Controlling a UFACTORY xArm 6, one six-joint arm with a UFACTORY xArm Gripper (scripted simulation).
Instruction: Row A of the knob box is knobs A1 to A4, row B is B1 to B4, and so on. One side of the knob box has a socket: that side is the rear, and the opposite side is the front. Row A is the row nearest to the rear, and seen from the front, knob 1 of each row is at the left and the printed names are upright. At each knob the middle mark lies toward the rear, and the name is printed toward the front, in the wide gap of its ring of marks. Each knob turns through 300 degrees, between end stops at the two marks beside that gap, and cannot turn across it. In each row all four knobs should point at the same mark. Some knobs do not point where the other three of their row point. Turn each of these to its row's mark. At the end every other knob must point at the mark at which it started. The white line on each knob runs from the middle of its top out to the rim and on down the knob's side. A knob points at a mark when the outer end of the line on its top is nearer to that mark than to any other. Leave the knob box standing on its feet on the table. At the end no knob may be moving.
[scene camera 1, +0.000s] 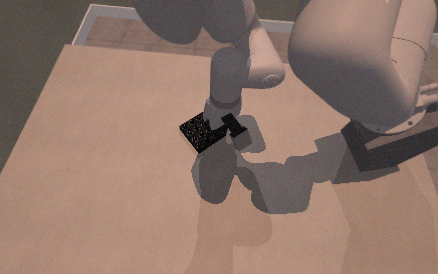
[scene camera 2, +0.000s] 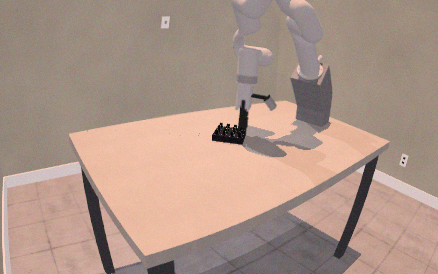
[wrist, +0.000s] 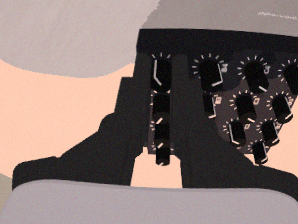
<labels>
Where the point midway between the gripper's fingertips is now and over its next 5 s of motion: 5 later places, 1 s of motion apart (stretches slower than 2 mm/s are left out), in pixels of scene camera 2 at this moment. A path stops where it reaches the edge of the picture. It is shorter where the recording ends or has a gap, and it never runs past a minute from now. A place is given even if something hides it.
My gripper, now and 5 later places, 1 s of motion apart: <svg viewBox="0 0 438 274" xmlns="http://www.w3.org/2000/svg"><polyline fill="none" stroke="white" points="242,128 243,118 243,116 244,114 244,115 243,123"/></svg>
</labels>
